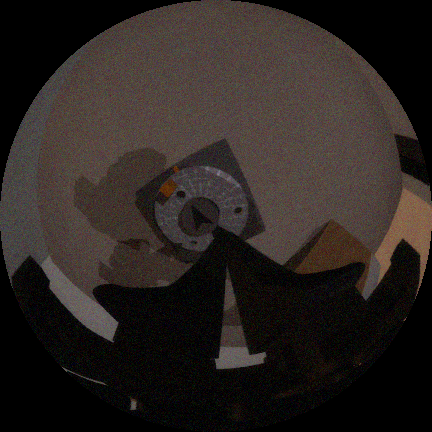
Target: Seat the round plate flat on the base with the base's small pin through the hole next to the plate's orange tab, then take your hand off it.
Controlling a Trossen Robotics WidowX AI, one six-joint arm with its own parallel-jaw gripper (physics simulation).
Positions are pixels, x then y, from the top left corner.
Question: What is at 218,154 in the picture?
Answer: A dark square base.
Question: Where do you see a round boss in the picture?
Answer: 199,215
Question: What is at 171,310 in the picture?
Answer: The gripper.
